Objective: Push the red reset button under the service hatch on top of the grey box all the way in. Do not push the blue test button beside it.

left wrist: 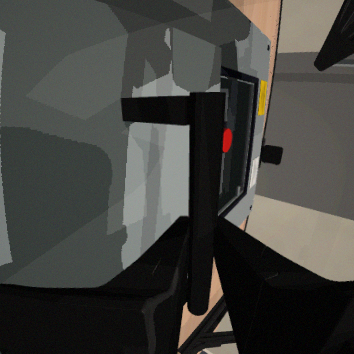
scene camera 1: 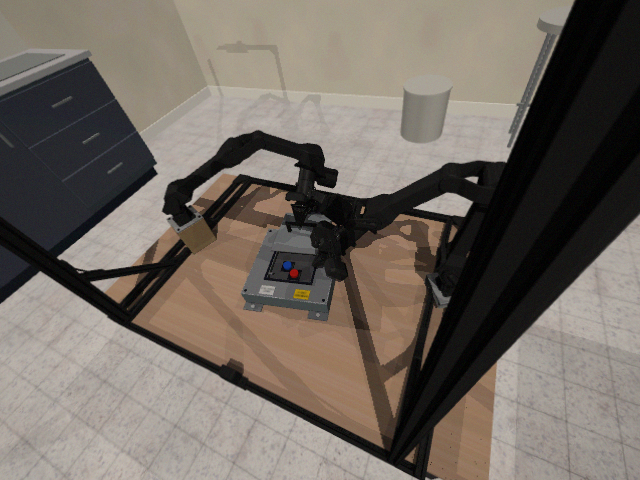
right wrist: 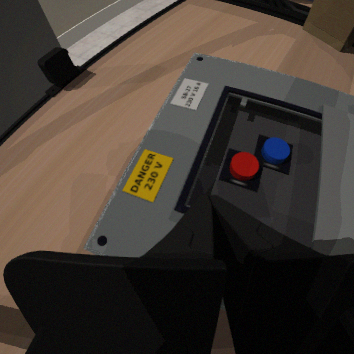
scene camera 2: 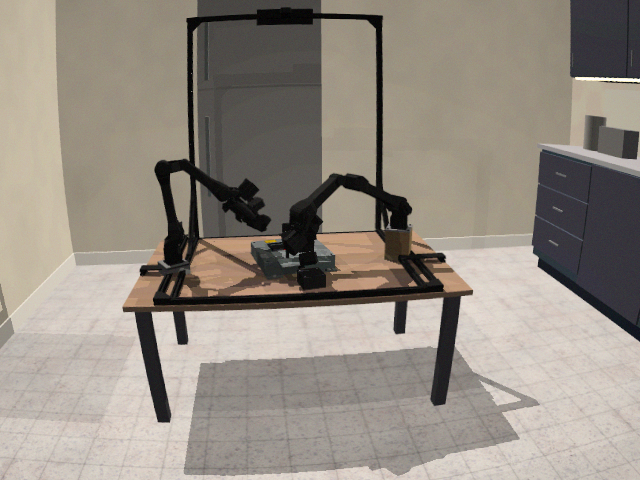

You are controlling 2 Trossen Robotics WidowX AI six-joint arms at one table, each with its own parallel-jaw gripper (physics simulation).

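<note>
The grey box [scene camera 1: 258,260] [scene camera 2: 266,262] [right wrist: 186,131] lies on the table with its opening uncovered. In it the red button [scene camera 1: 293,273] [left wrist: 227,140] [right wrist: 244,165] and the blue button [scene camera 1: 287,265] [right wrist: 276,150] stand side by side, both raised. The service hatch [scene camera 1: 297,239] [left wrist: 155,200] [right wrist: 336,175] is slid back beside the opening. My left gripper [left wrist: 199,223] is shut on its black handle [scene camera 1: 306,225] [left wrist: 205,165]. My right gripper [scene camera 1: 337,274] [scene camera 2: 264,225] [right wrist: 206,203] is shut and empty, above the box near the opening's edge; in the right wrist view its tips appear just below the red button.
Both arms cross over the box's rear part, close together in scene camera 1. A tan block [scene camera 1: 195,235] [scene camera 2: 398,244] is under the left arm's base. Black frame rails [scene camera 1: 180,346] [scene camera 2: 299,298] border the table [scene camera 1: 268,361] [scene camera 2: 356,283]. A yellow label [right wrist: 148,176] is on the box.
</note>
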